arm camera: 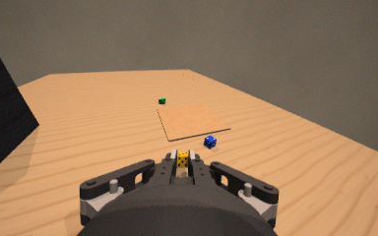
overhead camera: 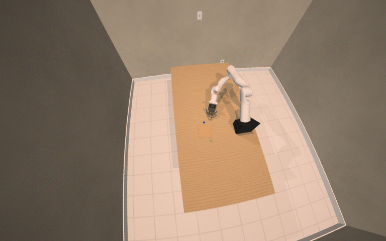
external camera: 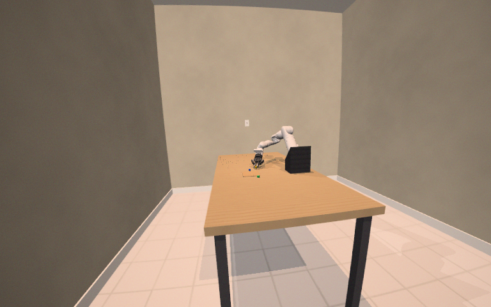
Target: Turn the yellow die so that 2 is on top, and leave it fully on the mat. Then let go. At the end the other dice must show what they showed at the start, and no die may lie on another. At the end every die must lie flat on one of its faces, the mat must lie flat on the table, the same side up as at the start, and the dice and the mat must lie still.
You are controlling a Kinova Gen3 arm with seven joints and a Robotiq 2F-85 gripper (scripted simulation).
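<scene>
Right now the blue die is 70 mm ahead of my hand, 40 mm to the left of it and 20 mm below it. From my hand the other things lie so: green die (260 mm to the left, 40 mm ahead, 20 mm below); then tan mat (140 mm to the left, 80 mm ahead, 30 mm below); then yellow die (10 mm to the left, 10 mm below).
</scene>
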